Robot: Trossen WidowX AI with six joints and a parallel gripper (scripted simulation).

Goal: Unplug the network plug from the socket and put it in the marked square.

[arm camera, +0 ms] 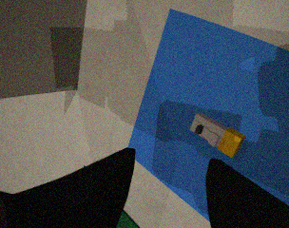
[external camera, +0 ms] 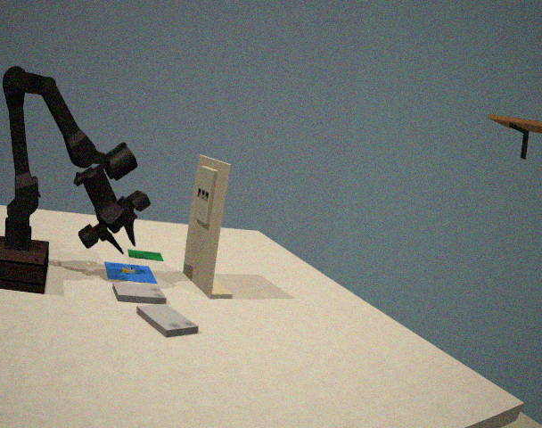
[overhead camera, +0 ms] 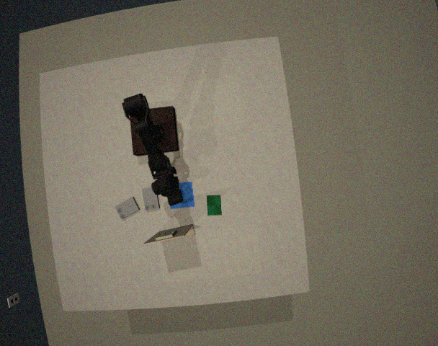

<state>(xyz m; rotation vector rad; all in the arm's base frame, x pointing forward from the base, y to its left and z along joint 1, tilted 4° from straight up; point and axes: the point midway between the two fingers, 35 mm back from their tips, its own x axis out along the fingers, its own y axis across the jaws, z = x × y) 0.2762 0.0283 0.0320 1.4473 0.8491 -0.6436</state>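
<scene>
My gripper tip is now 5 cm above the plug. Also, from my gripper tip: beige panel 16 cm ahead, 6 cm to the right, 7 cm above; green patch 9 cm ahead, 14 cm to the left, 5 cm below; blue square 1 cm ahead, 5 cm below.
</scene>
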